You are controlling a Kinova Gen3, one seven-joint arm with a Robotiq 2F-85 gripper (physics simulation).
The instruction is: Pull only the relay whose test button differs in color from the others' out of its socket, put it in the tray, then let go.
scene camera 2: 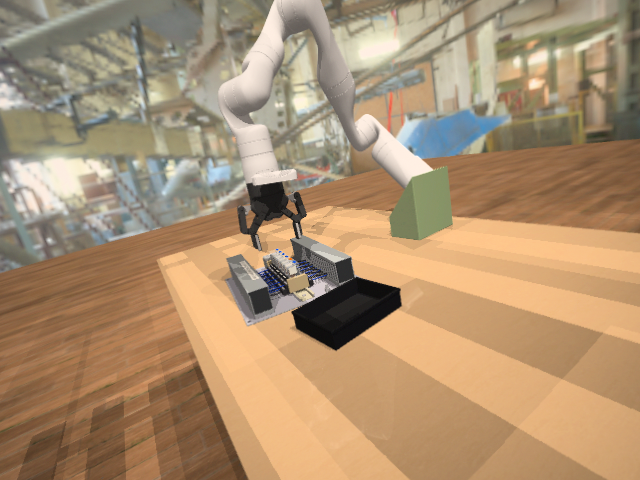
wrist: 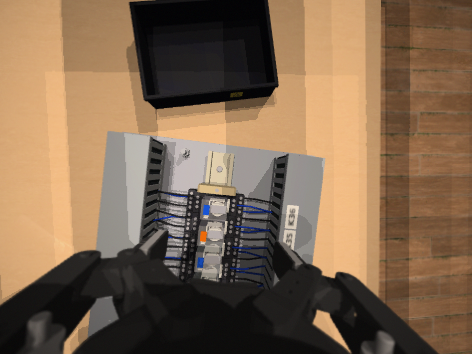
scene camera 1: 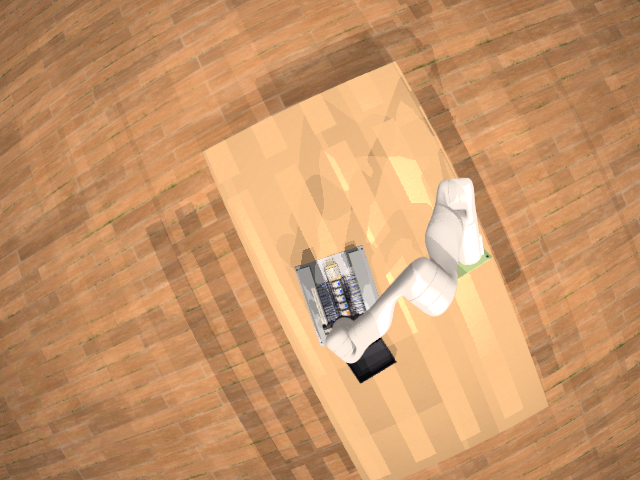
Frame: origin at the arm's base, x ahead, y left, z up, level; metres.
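Seen in the pictures: gripper, fingertip midpoint: (scene camera 2: 279, 244) (wrist: 221, 247); arm's base, link origin: (scene camera 2: 424, 186) (scene camera 1: 468, 254).
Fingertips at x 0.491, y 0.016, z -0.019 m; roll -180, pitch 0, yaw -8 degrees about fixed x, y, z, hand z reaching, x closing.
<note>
Pixels of each thing's top centre, then the offset from my fingertips to it. "spot": a spot on its surface instead. Level surfaces: height alone.
- relay with the orange test button, top centre: (wrist: 211, 237) (scene camera 2: 287, 259) (scene camera 1: 346, 313) 0.011 m back, 0.006 m right, 0.043 m down
- end, surface spot: (wrist: 218, 207) spot: 0.003 m back, 0.024 m left, 0.044 m down
- side, surface spot: (wrist: 212, 258) spot: 0.010 m back, 0.029 m right, 0.044 m down
- black tray, top centre: (wrist: 206, 44) (scene camera 2: 345, 299) (scene camera 1: 371, 361) 0.015 m back, 0.213 m left, 0.077 m down
- beige end stop, top centre: (wrist: 216, 190) (scene camera 2: 296, 276) 0.005 m back, 0.039 m left, 0.072 m down
- table's, surface height: 0.112 m down
The relay with the orange test button (wrist: 215, 233) (scene camera 1: 347, 312) sits in its socket, second from the rail's tray-side end in the wrist view. Its neighbours, a relay at that end (wrist: 218, 207) and one on the other side (wrist: 212, 258), have blue buttons. The black tray (scene camera 1: 377, 371) (scene camera 2: 315, 328) (wrist: 200, 98) is empty and stands beside the panel's end. My gripper (scene camera 2: 278, 240) (wrist: 221, 247) is open and empty, above the relay row, with its fingertips on either side of the row in the wrist view. The arm hides the gripper in scene camera 1.
Grey wire ducts (scene camera 2: 251, 289) (scene camera 2: 325, 258) stand tall along both sides of the panel, with blue and black wires between them and the sockets. A beige end stop (wrist: 216, 189) closes the row. The green arm mount (scene camera 2: 433, 204) stands at the table's (scene camera 2: 465, 320) far edge.
</note>
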